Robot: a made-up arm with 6 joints.
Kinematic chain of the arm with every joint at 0, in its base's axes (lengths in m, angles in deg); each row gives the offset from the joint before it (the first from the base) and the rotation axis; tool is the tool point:
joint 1: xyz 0 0 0.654 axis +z
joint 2: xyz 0.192 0 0 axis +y
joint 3: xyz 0 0 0.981 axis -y
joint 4: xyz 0 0 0.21 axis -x
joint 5: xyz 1.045 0 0 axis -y
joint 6: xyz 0.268 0 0 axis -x
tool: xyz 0 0 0
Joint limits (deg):
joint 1: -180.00..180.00
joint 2: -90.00..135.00
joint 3: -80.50..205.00
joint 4: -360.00..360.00
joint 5: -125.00..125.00
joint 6: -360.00..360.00
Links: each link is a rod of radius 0.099 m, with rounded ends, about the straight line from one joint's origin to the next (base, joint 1, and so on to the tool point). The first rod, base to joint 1, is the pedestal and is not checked.
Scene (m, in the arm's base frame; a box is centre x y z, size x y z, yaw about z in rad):
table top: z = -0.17
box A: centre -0.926 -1.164 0.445 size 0.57 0.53 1.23 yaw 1
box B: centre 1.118 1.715 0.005 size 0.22 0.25 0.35 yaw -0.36
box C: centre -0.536 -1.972 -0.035 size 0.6 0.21 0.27 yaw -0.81
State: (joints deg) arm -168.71 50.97 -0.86 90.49 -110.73 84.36
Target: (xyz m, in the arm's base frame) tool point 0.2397 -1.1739 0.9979
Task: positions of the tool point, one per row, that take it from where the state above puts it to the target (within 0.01 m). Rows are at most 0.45 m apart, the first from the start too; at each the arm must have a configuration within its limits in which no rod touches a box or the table.
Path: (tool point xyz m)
1: -1.5511 -0.3752 0.9347
2: -1.2916 -0.5773 1.1647
3: -0.9896 -0.6754 1.3377
4: -0.6894 -0.6702 1.4497
5: -0.4292 -0.5790 1.5004
6: -0.3538 -0.7916 1.4087
7: -0.2074 -0.9763 1.2929
8: -0.0026 -1.1098 1.1551
9: 0.2397 -1.1739 0.9979

